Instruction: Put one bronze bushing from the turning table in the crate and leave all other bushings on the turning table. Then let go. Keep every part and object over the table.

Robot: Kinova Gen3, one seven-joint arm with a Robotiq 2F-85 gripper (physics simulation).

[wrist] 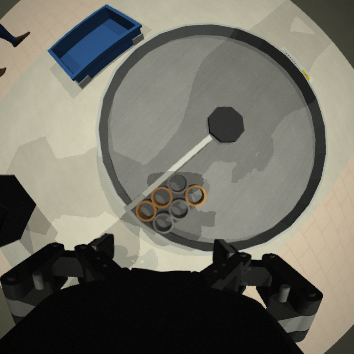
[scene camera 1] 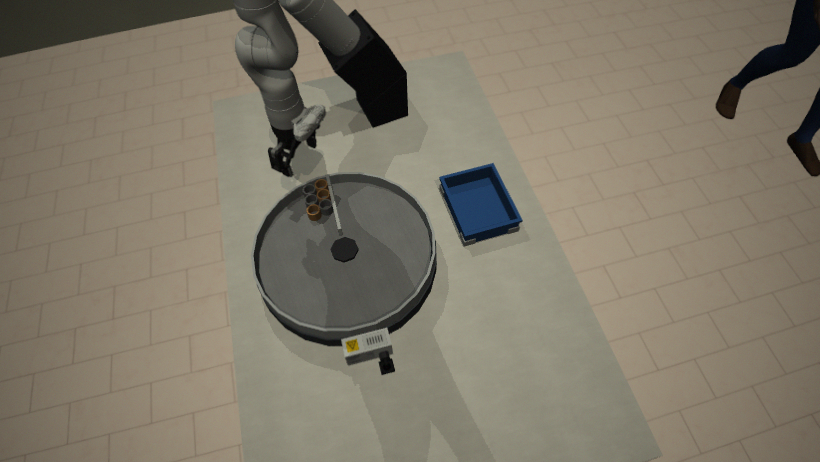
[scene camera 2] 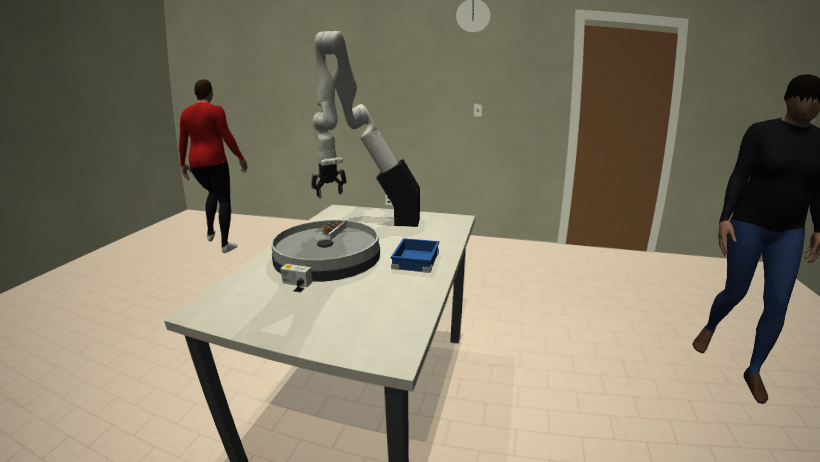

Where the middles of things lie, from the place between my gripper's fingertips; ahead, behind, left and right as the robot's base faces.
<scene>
My gripper is now 380 mm to the right of the blue crate [scene camera 1: 481, 207], 180 mm above it and 170 mm short of it.
</scene>
